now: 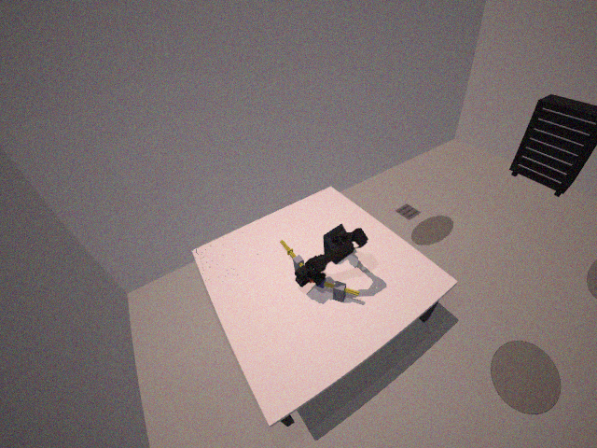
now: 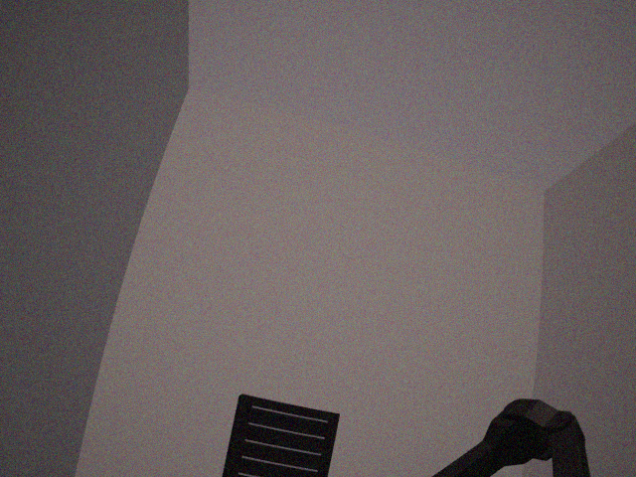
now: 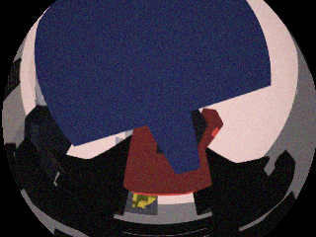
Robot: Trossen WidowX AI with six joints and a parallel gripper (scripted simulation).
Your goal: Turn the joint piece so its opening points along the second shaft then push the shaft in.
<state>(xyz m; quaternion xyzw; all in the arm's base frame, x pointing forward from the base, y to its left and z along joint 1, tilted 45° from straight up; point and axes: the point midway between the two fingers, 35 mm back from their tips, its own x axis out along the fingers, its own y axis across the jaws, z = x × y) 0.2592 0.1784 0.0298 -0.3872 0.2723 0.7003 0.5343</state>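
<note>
Right now my gripper tip is 10 mm to the right of the red square joint piece and 40 mm below it.
</note>
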